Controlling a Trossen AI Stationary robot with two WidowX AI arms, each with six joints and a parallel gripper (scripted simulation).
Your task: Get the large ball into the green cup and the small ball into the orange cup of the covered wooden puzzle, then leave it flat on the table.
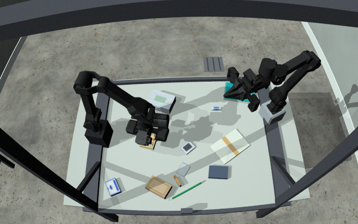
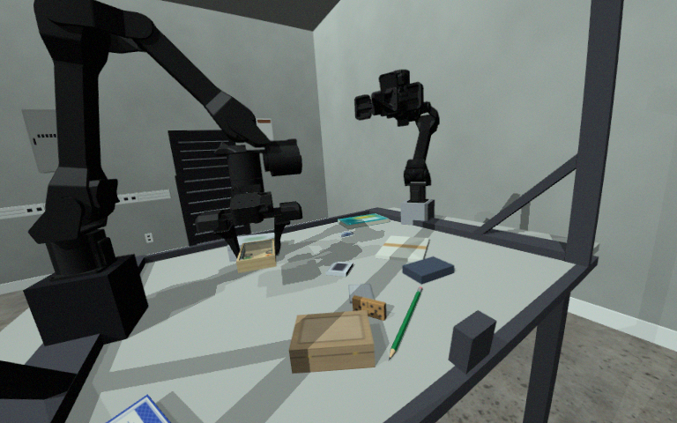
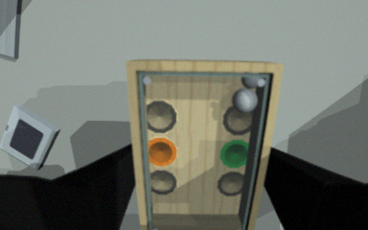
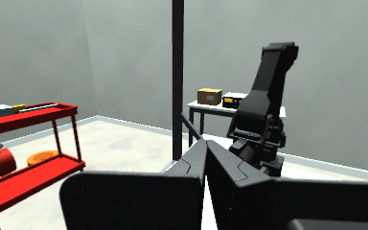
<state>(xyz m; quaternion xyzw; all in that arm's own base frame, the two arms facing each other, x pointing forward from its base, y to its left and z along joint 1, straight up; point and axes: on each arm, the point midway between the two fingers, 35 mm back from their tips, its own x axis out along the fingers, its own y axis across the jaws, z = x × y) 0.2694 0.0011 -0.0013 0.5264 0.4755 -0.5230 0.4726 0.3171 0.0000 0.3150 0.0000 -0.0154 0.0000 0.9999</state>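
The covered wooden puzzle lies 3 cm below my left hand. The rest, counted from my left hand: dark blue block 19 cm behind, 30 cm to the right, 10 cm below; grey square tile 4 cm behind, 17 cm to the right, 11 cm below; white box 24 cm ahead, 7 cm to the right, 9 cm below.
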